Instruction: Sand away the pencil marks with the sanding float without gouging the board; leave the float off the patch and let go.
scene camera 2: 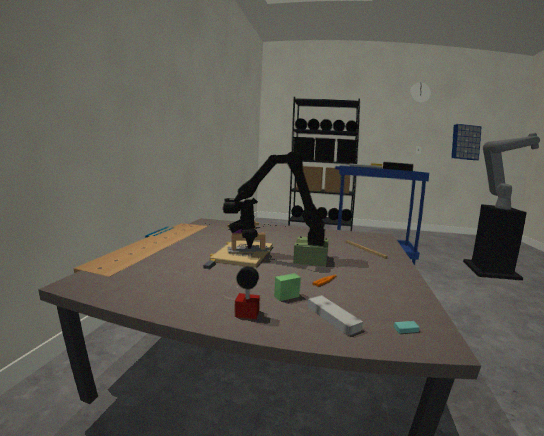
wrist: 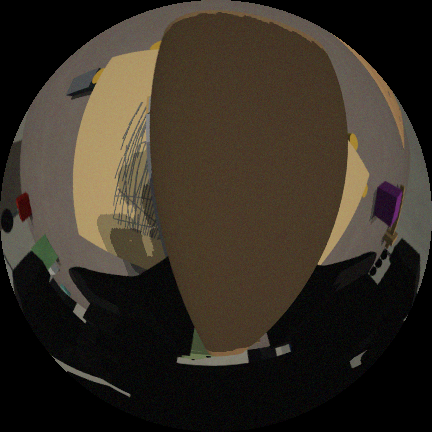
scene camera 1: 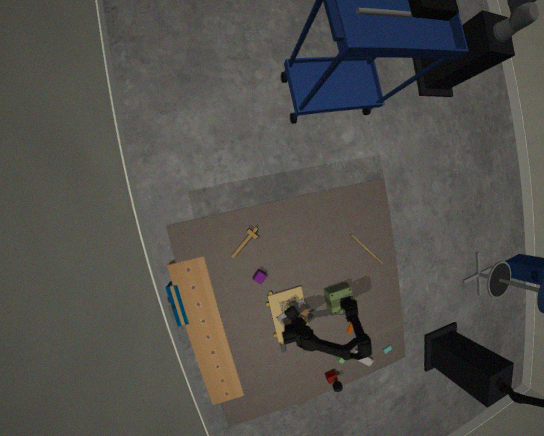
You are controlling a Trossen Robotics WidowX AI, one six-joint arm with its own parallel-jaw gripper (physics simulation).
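Places are measured from the arm's base along level axes (x down, y left, z ahead), in centimetres.
Where they show: gripper, between the fingertips: (scene camera 2: 249, 247) (scene camera 1: 294, 313); arm's base, origin of its link: (scene camera 2: 316, 243) (scene camera 1: 345, 302).
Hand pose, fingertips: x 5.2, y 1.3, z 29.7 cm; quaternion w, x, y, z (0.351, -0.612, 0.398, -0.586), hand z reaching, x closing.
Note:
Each offset is from my fingertips to the top centre of the thing.
The sanding float has a brown wooden handle (scene camera 2: 261, 241) (wrist: 250, 150) and a thin grey plate. My gripper (scene camera 1: 295, 317) (scene camera 2: 249, 239) (wrist: 223, 236) points down and is shut on the float's handle. The float is low over the pale yellow board @[dz +2.4, dx +1.1, dy +0.8 cm] (scene camera 1: 295, 292) (scene camera 2: 225, 257) (wrist: 97, 150), on it or very close above; contact cannot be told. Dark pencil marks (scene camera 1: 288, 302) (wrist: 131, 185) show on the board beside the plate's edge in the wrist view. The handle hides the marks' other side and most of the plate there.
Yellow-tipped pieces stand at the board's edges, with a dark grey block @[dz +9.1, dx +1.5, dy +21.2 cm] (scene camera 2: 209, 264) (wrist: 82, 82) nearby. A purple cube @[dz +16.1, dx -2.0, dy -25.8 cm] (scene camera 1: 260, 276) (wrist: 387, 202) and a wooden hammer @[dz +20.9, dx -1.6, dy -45.6 cm] (scene camera 1: 245, 242) lie farther off. A green box (scene camera 1: 338, 296) (scene camera 2: 311, 253) is under the arm's base. A holed plank (scene camera 1: 206, 330) lies along one side.

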